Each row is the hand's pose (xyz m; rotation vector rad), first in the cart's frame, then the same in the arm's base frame.
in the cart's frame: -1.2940 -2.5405 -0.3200 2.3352 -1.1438 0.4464
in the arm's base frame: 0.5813 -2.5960 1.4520 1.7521 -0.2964 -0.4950
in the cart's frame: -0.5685 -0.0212 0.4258 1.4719 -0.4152 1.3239
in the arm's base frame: 0.7110 -0.1236 0.3118 1.5844 0.6735 0.4469
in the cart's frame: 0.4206 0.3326 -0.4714 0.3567 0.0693 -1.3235
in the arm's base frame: 0.2713 -0.3178 -0.9834 -0.8048 0.6970 -1.2335
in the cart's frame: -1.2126 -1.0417 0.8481 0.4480 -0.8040 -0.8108
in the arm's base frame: 1.1159 -0.7744 1.3351 -0.3820 0.1076 -0.6017
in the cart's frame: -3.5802 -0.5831 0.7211 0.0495 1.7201 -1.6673
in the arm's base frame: -0.1662 -0.0844 3.2618 1.3815 -1.8640 2.0722
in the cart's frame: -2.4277 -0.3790 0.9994 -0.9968 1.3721 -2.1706
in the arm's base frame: 0.5022 0.0538 2.2710 2.2270 -0.9061 1.5661
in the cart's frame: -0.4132 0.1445 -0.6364 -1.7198 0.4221 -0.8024
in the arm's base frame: -0.1687 -0.4389 -0.2420 -2.5130 0.9089 0.2758
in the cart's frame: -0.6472 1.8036 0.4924 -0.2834 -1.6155 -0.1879
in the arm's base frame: 0.1443 1.5544 -0.1396 -0.5264 -0.5249 0.3983
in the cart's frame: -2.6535 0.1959 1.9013 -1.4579 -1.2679 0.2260
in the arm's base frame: 0.9775 0.9774 2.6114 -1.2696 -0.3616 1.2848
